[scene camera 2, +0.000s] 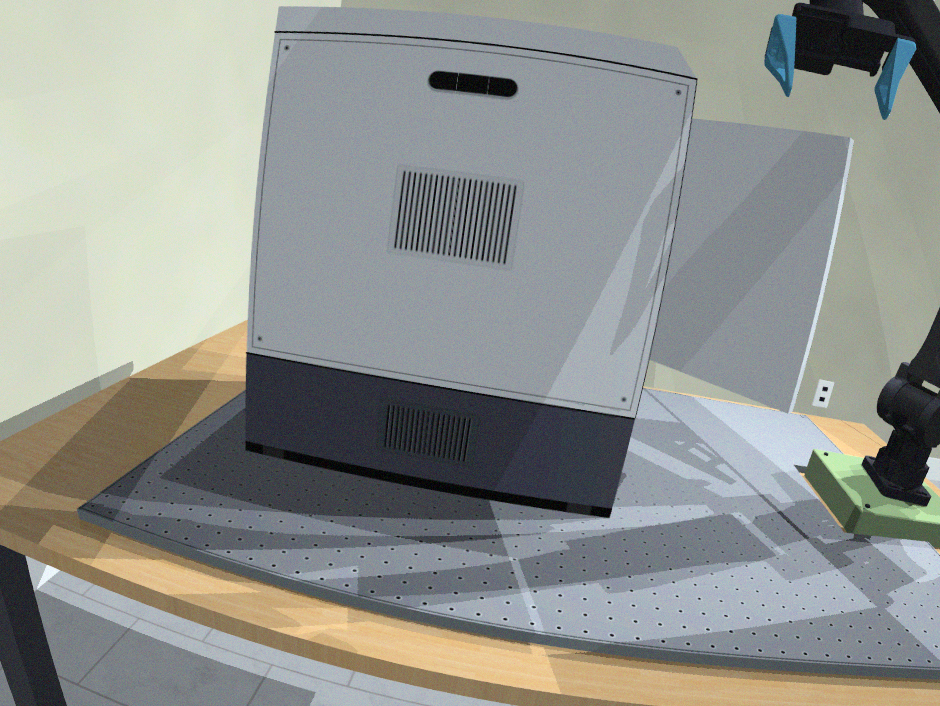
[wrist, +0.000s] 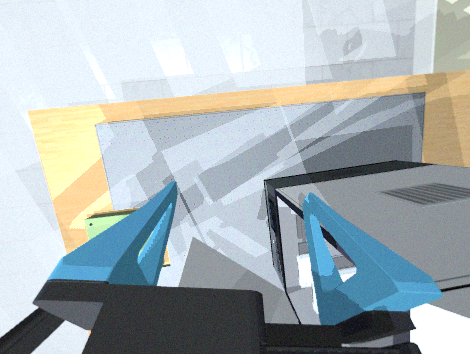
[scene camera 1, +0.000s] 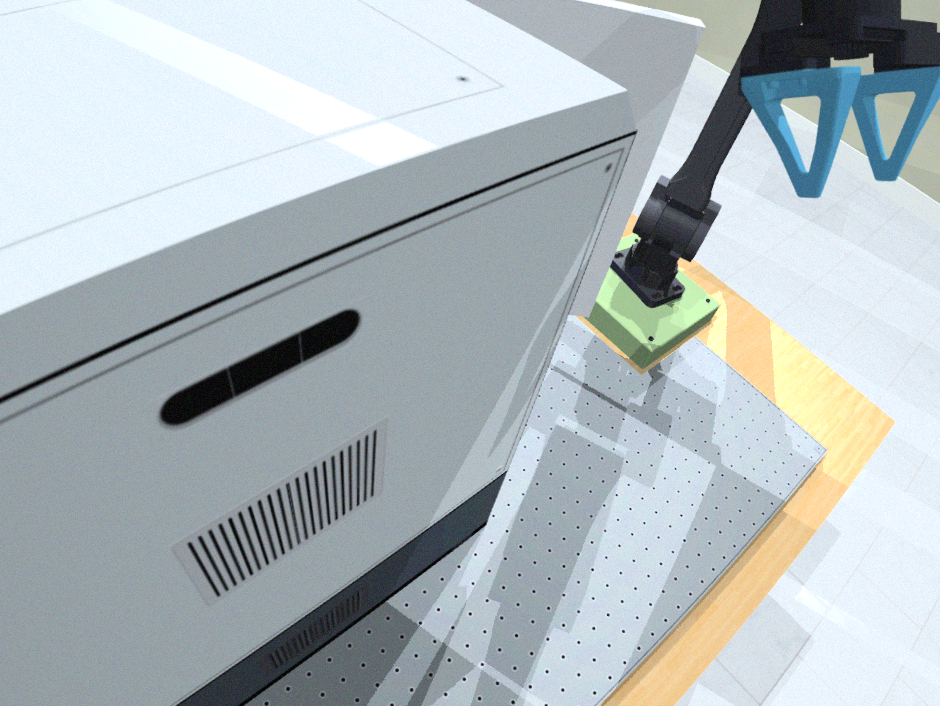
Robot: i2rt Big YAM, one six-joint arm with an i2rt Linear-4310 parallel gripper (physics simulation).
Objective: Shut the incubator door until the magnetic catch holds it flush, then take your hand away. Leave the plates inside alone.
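The grey-white incubator stands with its vented side toward the scene cameras. Its door is open and juts out from the front at a wide angle. My gripper is open and empty, with its blue fingers wide apart. It hangs high, apart from the incubator, and in the scene camera 2 view it shows above the door's outer part. In the wrist view part of the opening shows behind the right finger. The plates inside cannot be made out.
The arm's green base block is beyond the incubator's front corner. The perforated metal board lies under the incubator, on the wooden table.
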